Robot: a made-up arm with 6 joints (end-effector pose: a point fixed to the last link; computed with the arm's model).
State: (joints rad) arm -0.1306 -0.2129 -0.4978 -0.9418 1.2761 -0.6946
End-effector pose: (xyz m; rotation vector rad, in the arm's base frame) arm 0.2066 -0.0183 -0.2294 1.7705 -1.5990 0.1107
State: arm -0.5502 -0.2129 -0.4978 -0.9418 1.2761 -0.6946
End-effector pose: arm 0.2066 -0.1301 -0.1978 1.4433 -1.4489 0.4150
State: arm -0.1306 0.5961 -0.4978 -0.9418 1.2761 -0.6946
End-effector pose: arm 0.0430 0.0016 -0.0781 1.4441 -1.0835 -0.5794
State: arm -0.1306 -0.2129 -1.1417 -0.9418 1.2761 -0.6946
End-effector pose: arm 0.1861 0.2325 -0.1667 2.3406 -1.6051 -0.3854
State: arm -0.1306 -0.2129 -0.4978 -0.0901 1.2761 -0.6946
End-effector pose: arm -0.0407 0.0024 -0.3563 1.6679 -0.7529 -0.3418
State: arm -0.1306 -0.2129 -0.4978 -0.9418 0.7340 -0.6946
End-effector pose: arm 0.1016 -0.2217 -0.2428 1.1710 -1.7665 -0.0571
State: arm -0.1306 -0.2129 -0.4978 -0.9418 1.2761 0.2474
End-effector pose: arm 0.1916 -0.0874 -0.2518 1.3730 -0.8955 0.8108
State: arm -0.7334 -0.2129 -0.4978 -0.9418 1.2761 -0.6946
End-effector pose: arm 0.2066 -0.1729 -0.1699 1.2965 -1.3736 0.5336
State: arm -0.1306 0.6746 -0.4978 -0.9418 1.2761 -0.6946
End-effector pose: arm 0.0348 0.0043 -0.0575 1.4054 -1.0301 -0.6378
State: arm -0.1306 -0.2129 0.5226 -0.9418 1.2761 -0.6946
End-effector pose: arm 0.1699 -0.3537 -0.0141 0.8231 -1.3611 0.6973
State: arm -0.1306 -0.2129 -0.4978 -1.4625 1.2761 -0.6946
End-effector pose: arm 0.2763 -0.0673 -0.0780 1.7112 -2.1134 0.4433
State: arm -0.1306 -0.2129 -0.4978 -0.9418 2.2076 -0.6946
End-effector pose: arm 0.1352 0.3300 -0.0826 2.7200 -1.0128 0.4355
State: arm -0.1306 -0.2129 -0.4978 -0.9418 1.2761 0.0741
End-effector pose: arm 0.1921 -0.0733 -0.2523 1.4594 -1.0291 0.6992
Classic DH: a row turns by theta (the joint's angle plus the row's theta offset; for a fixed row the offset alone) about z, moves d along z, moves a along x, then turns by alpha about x. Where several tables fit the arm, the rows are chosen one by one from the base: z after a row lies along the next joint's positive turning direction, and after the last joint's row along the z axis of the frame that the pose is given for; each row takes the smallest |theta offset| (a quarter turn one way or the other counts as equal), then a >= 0, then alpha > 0; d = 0 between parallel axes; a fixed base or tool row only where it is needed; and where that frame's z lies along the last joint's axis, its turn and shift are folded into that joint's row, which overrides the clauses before.
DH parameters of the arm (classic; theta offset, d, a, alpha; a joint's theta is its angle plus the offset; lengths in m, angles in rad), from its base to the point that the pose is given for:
base (fixed): 1.5708 0.049 0 1.5708
joint 1: -1.5708 0.303 0.011 -1.5708
joint 2: 0 -0.007 -0.168 -1.5708
joint 3: 0 0.37 0.115 1.5708
joint 4: 0 -0.018 -0.071 1.5708
joint 5: 0 -0.009 -0.076 -1.5708
joint 6: 1.5708 -0.427 0.081 -1.5708
tool (fixed): 3.1416 0.011 0 0

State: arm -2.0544 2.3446 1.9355 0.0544 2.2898 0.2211
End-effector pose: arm 0.7397 0.4180 0.3644 -0.6036 0.9593 -2.4764
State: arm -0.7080 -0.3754 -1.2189 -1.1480 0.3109 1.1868
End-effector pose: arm -0.0130 -0.3596 -0.2622 0.5887 -0.2335 0.6157
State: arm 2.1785 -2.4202 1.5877 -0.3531 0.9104 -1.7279
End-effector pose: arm 0.2189 0.6528 0.0488 -1.8069 -1.2019 -2.0066
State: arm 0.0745 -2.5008 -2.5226 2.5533 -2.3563 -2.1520
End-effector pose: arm 0.0390 0.0651 -0.6239 0.2440 -0.5903 -1.3745
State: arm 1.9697 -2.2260 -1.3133 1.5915 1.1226 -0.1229
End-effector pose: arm 0.7776 0.4505 0.1754 2.1669 -1.3325 1.0578
